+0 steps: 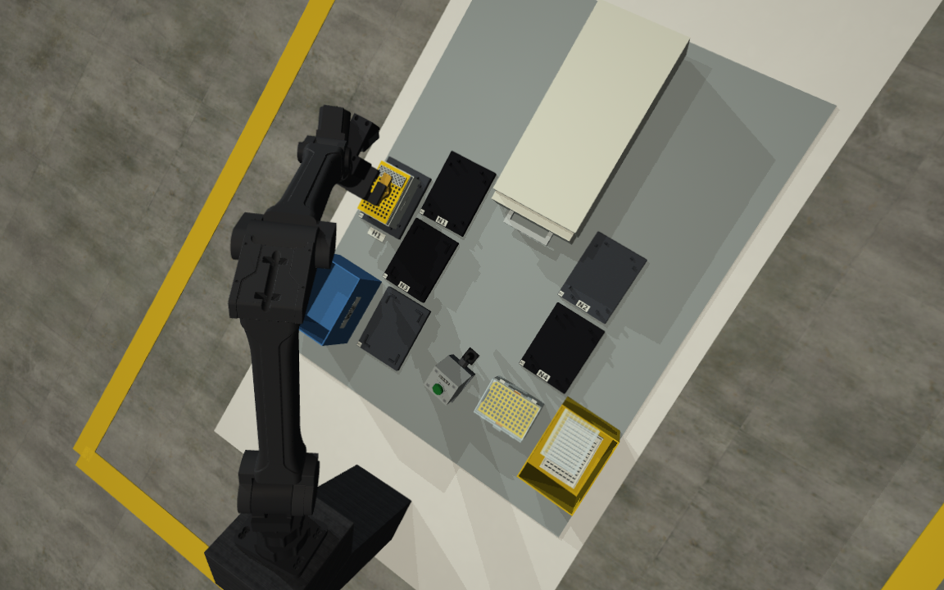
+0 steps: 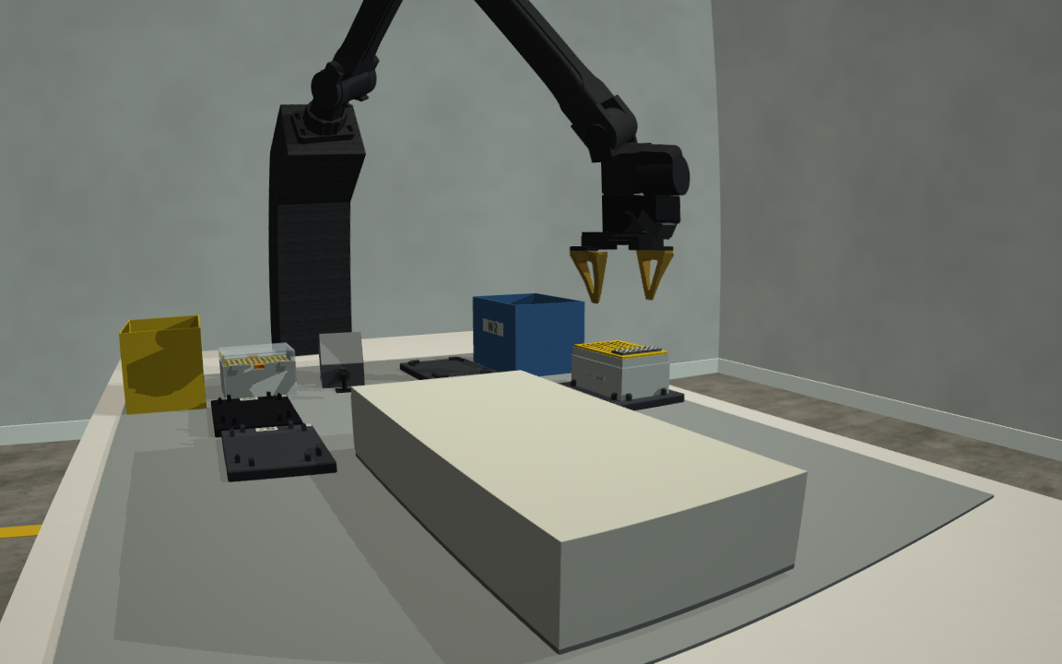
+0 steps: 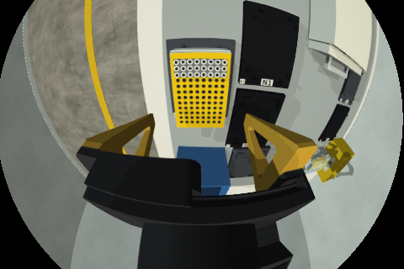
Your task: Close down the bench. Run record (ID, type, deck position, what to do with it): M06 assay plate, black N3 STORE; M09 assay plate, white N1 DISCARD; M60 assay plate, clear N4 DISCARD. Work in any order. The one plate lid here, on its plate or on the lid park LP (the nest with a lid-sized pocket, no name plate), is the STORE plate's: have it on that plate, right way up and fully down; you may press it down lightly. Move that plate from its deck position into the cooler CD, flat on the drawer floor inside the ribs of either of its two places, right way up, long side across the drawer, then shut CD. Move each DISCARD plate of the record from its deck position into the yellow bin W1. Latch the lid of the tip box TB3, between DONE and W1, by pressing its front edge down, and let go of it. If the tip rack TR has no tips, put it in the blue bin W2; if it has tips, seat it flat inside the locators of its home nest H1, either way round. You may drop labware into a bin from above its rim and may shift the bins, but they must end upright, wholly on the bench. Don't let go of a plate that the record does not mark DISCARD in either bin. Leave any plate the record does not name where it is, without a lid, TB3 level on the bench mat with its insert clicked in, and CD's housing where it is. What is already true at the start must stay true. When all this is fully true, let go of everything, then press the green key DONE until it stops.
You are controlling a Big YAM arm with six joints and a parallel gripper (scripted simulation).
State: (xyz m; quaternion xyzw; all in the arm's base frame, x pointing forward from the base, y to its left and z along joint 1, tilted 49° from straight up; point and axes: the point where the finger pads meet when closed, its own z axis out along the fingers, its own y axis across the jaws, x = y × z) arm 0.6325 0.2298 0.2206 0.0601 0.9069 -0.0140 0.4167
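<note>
The green DONE key is 39 cm behind my hand, 27 cm to the right of it and 8 cm below it. Also, from my hand: home nest H1 (1 cm behind, 14 cm below); yellow tip rack (1 cm behind, 9 cm below); nest N1 (5 cm ahead, 15 cm to the right, 14 cm below).
</note>
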